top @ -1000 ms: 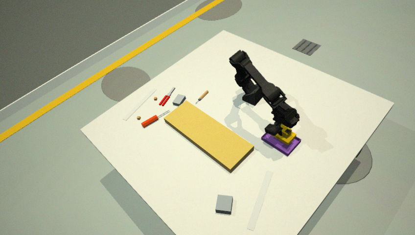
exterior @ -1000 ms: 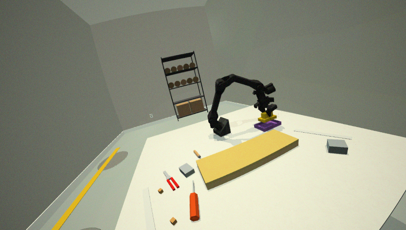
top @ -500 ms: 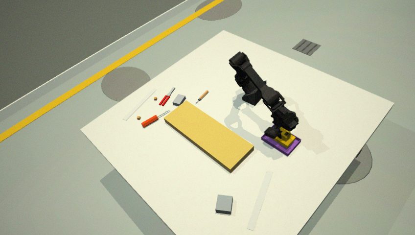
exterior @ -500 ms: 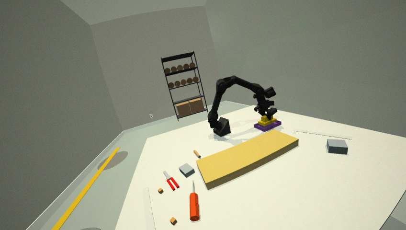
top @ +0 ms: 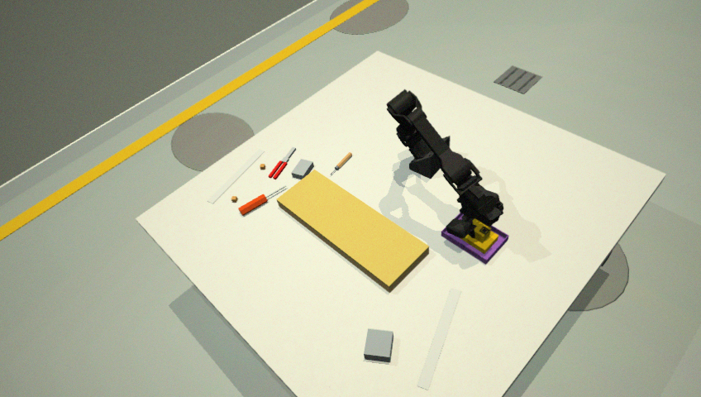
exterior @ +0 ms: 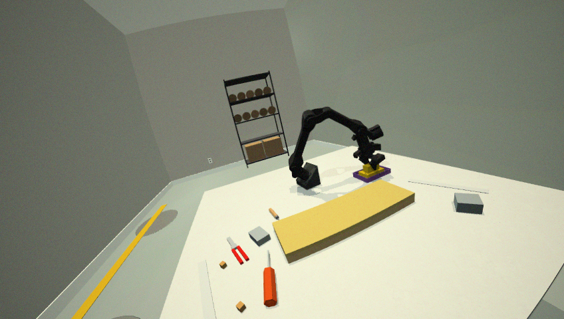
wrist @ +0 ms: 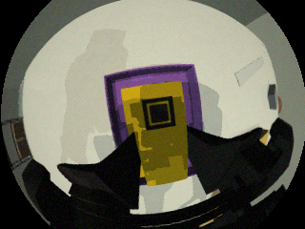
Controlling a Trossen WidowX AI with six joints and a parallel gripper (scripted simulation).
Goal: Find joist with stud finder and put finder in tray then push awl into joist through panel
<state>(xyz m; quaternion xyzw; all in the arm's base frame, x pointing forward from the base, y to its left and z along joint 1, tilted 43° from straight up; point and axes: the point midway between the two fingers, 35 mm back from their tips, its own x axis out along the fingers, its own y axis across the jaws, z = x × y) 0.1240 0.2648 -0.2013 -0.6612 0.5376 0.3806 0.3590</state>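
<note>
The yellow stud finder lies 2 cm above my gripper tip and 1 cm to the left of it. Also, from my gripper tip: awl: 56 cm to the right, 10 cm ahead, 2 cm below; then grey block: 46 cm ahead, 5 cm to the left, 1 cm below; then purple tray: 2 cm below, 1 cm to the right.
</note>
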